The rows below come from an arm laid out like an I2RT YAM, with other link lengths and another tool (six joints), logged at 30 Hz.
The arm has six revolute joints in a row. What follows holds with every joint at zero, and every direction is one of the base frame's.
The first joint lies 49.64 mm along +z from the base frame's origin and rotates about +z.
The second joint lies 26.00 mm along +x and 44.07 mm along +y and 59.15 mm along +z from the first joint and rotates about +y.
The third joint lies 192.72 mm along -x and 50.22 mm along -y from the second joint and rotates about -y.
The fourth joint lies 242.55 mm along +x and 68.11 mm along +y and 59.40 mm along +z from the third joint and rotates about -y.
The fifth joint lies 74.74 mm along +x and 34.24 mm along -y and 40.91 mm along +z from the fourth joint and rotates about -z.
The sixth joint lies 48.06 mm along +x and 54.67 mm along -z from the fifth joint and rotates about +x.
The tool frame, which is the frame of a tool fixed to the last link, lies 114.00 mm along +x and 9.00 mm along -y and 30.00 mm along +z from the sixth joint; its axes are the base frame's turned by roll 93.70, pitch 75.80 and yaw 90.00 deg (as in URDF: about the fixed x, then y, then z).
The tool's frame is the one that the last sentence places.
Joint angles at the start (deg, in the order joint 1, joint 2, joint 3, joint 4, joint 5, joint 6):
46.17, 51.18, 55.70, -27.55, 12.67, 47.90
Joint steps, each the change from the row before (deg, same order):
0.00, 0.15, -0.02, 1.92, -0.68, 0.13
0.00, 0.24, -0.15, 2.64, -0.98, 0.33
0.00, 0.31, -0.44, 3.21, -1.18, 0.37
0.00, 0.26, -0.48, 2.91, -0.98, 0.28
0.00, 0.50, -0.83, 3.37, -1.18, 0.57
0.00, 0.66, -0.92, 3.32, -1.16, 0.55
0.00, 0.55, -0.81, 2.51, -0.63, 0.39
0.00, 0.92, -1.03, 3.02, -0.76, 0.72
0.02, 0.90, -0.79, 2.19, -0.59, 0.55
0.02, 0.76, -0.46, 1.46, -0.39, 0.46
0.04, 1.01, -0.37, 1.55, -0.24, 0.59
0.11, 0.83, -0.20, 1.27, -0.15, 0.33
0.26, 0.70, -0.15, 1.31, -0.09, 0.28
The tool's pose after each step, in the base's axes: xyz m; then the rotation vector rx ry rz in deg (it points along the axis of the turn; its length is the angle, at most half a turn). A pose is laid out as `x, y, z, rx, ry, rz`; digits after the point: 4 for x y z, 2 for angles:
0.2699, 0.2325, 0.2540, 27.03, 118.89, 55.07
0.2716, 0.2380, 0.2608, 26.66, 117.36, 57.87
0.2735, 0.2444, 0.2671, 26.13, 115.70, 60.98
0.2749, 0.2497, 0.2726, 25.60, 114.16, 63.60
0.2767, 0.2560, 0.2755, 25.16, 112.81, 66.42
0.2785, 0.2623, 0.2766, 24.69, 111.72, 68.95
0.2801, 0.2664, 0.2762, 24.48, 110.92, 70.53
0.2824, 0.2716, 0.2735, 24.47, 110.27, 72.35
0.2842, 0.2759, 0.2697, 24.47, 110.10, 73.53
0.2857, 0.2790, 0.2665, 24.56, 110.09, 74.31
0.2876, 0.2823, 0.2628, 24.88, 110.09, 75.02
0.2889, 0.2852, 0.2606, 24.95, 110.00, 75.60
0.2892, 0.2886, 0.2598, 24.85, 109.72, 76.35

